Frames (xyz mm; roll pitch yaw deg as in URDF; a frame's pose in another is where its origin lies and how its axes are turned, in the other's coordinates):
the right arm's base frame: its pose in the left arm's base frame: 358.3 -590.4 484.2 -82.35 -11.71 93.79
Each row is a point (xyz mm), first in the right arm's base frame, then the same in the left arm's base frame.
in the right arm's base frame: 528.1 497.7 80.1
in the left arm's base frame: 172.3 13.7 118.8
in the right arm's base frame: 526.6 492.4 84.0
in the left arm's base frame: 169.3 10.8 124.2
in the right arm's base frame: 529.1 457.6 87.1
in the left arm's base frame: 171.2 6.3 158.9
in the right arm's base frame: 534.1 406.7 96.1
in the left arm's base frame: 169.4 0.6 210.4
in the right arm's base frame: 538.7 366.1 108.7
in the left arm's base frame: 162.6 -3.9 252.4
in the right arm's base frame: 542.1 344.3 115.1
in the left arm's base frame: 159.3 -5.3 275.1
